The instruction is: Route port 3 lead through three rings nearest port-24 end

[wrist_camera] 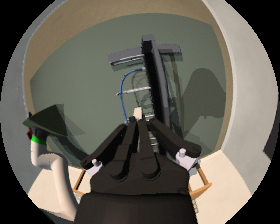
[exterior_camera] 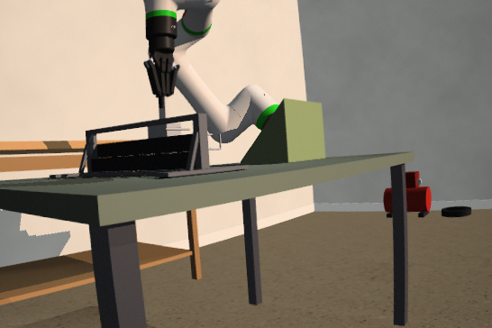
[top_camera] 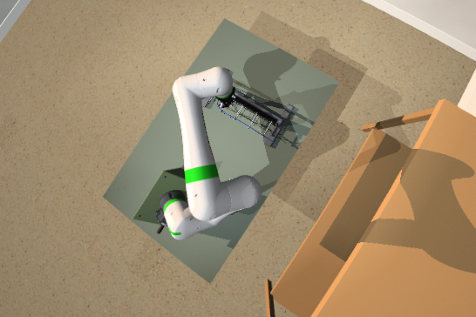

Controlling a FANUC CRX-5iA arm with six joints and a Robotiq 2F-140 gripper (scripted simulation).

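My gripper is now 60 mm short of the dark rack, 50 mm to the left of it and 110 mm above it.
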